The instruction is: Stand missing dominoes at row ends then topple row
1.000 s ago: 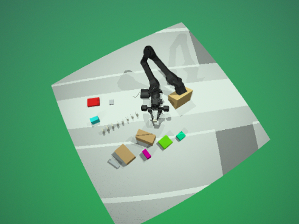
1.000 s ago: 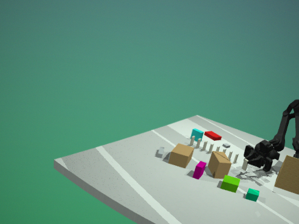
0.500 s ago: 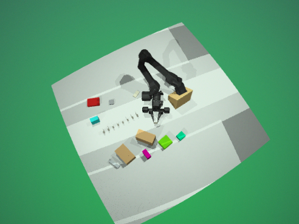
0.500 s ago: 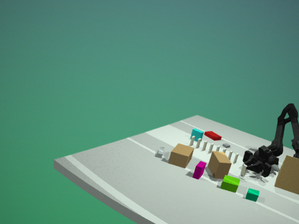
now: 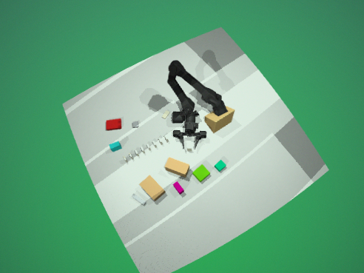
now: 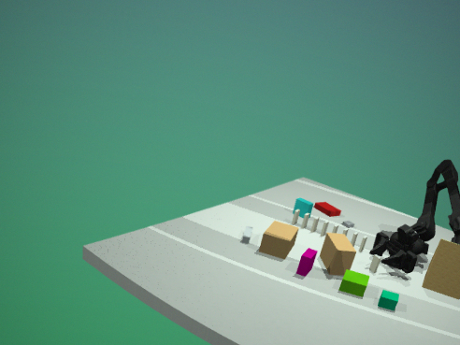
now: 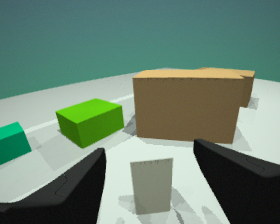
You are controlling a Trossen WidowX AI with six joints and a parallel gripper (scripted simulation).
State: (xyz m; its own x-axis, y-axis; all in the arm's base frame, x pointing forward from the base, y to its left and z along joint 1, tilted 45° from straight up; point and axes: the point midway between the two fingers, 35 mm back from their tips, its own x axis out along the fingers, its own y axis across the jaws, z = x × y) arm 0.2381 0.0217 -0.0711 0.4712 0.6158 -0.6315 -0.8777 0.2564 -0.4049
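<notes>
Now: gripper tip 150 mm to the right of the green block and 30 mm above it. From my gripper tip the other things lie so: magenta block: 170 mm to the left, 150 mm ahead, 20 mm below; grey cube: 290 mm to the right, 220 mm ahead, 40 mm below; mint block: 160 mm to the left, 120 mm behind, 30 mm below.
</notes>
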